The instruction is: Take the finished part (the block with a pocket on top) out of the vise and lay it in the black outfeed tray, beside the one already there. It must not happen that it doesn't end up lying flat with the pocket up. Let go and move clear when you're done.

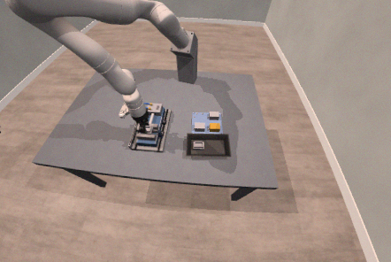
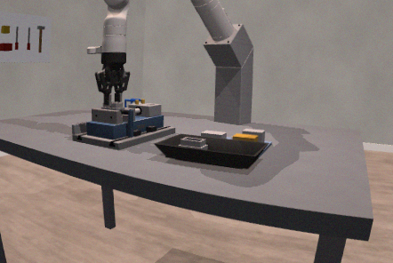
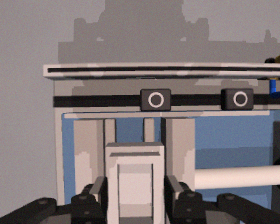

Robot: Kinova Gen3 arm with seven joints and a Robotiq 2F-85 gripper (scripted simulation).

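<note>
My hand is 8 cm past the white screw rod, 1 cm to the left of it and 4 cm above it. Round my hand: blue pallet (19 cm behind, 30 cm to the left, 12 cm below); then orange block (16 cm behind, 36 cm to the left, 9 cm below); then vise (7 cm behind, 1 cm to the right, 8 cm below).
</note>
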